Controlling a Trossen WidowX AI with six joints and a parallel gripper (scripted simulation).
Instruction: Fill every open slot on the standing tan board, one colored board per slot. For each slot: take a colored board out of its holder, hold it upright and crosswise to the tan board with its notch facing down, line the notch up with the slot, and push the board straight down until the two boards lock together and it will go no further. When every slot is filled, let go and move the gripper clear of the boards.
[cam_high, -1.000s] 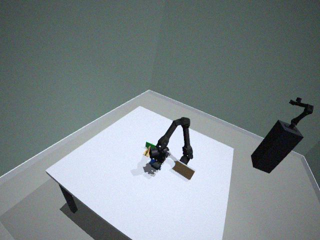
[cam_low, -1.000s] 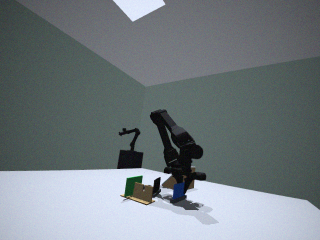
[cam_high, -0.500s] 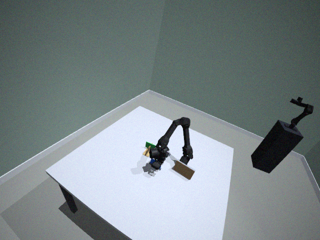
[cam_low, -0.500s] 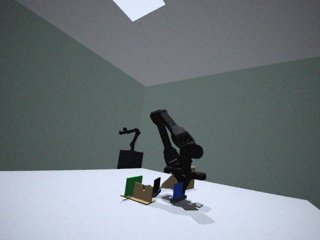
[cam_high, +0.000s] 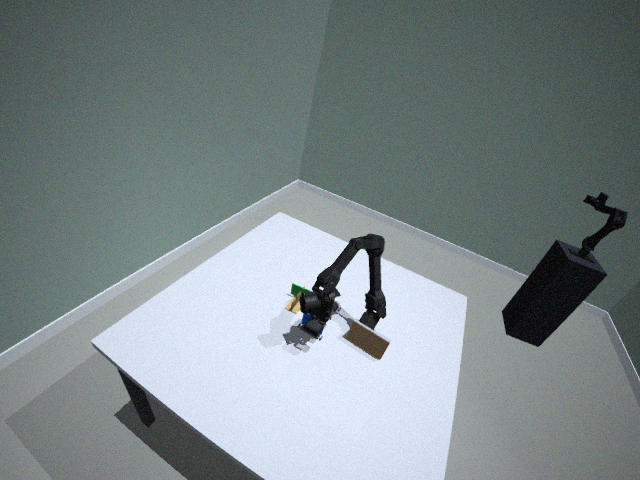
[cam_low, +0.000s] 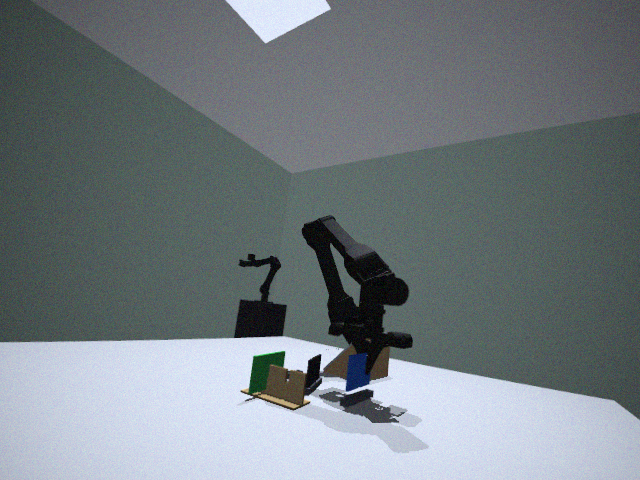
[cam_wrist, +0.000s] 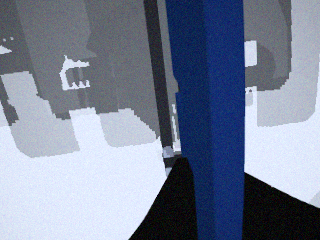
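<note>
The tan board lies 15 cm ahead of my gripper tip, 13 cm to the right of it and 3 cm below it. The rest, counted from my gripper tip: black board (3 cm ahead, 11 cm to the right, 2 cm below); then blue board (3 cm ahead, 1 cm above); then green board (15 cm ahead, 16 cm to the right, 1 cm below).
</note>
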